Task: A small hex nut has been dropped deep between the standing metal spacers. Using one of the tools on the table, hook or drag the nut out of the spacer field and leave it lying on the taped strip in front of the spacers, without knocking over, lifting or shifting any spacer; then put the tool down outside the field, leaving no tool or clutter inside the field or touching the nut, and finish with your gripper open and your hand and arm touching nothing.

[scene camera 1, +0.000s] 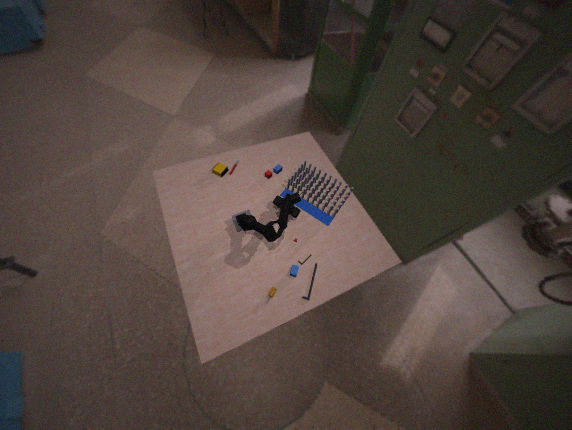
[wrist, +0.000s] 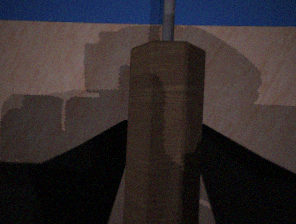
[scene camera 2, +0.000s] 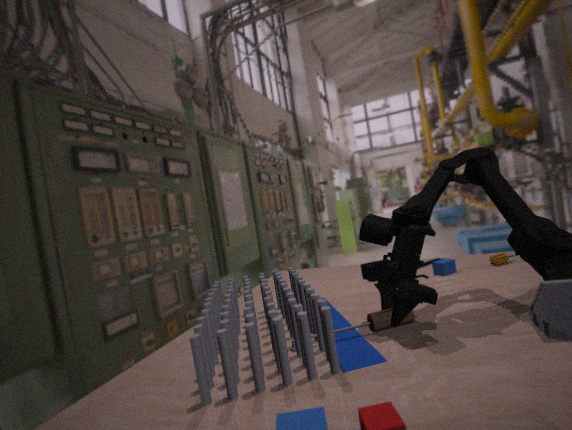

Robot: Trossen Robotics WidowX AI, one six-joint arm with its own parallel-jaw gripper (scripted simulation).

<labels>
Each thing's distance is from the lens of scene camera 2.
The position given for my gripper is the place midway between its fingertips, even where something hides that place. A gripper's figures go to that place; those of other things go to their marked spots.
my gripper (scene camera 2: 388, 323): 70 cm
blue taped strip (scene camera 2: 354, 352): 62 cm
</labels>
